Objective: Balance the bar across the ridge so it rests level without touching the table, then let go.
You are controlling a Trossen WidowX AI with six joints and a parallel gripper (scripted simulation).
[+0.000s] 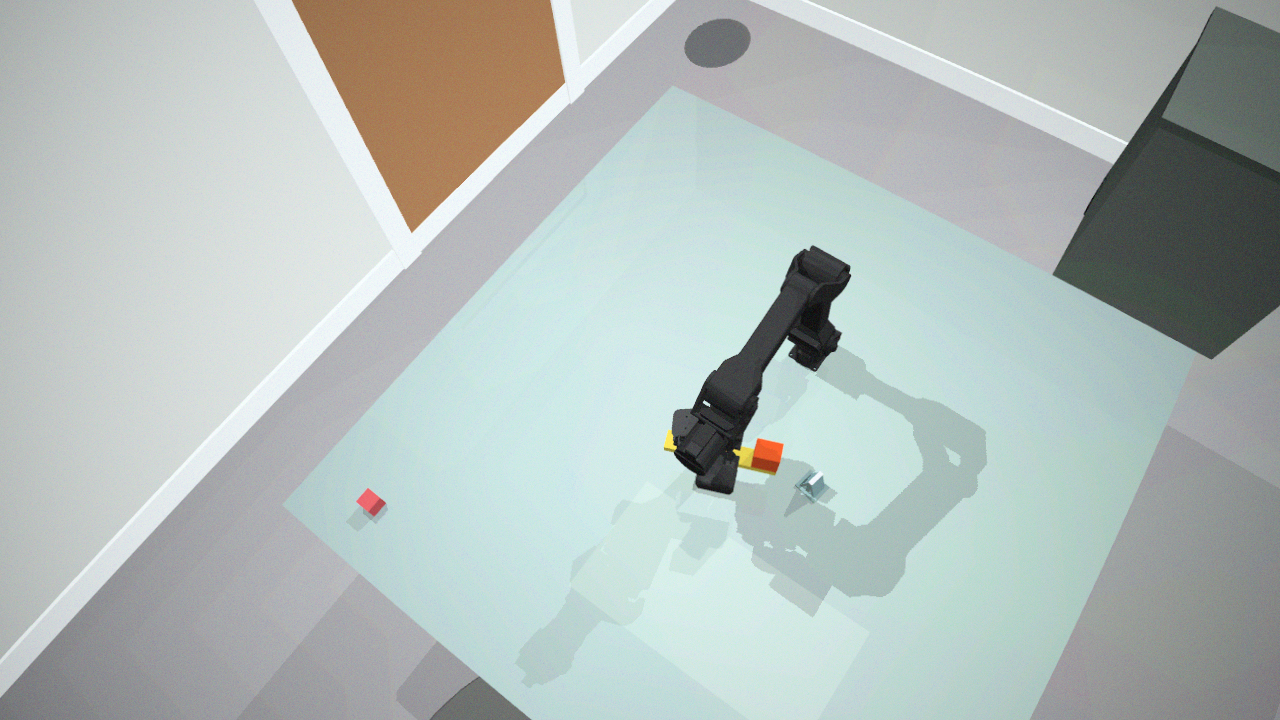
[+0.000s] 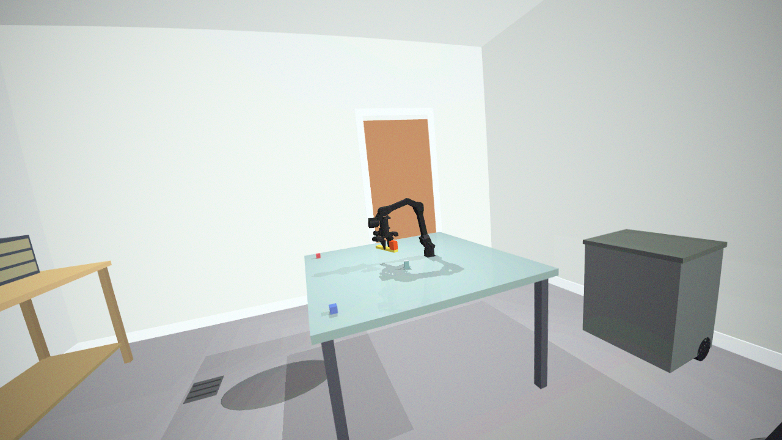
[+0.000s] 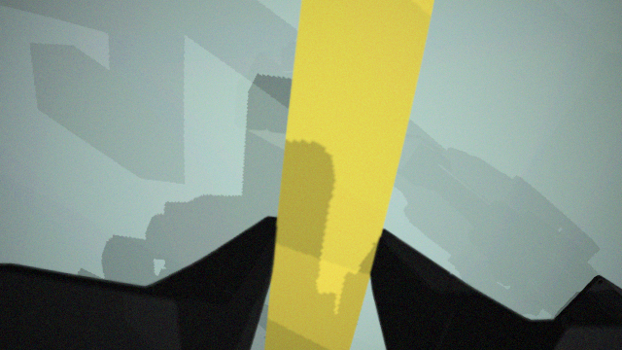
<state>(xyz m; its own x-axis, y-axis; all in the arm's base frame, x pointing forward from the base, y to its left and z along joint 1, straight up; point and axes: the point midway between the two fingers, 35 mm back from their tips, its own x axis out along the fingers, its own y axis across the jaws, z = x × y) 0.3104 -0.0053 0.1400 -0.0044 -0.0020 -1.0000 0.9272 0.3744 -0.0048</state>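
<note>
Right now my gripper tip is 70 mm past the ridge, 150 mm to the right of it and 60 mm above it. The rest, counted from my gripper tip: blue cube: 430 mm ahead, 510 mm to the left, 90 mm below; then small red cube: 430 mm ahead, 490 mm to the right, 90 mm below.
</note>
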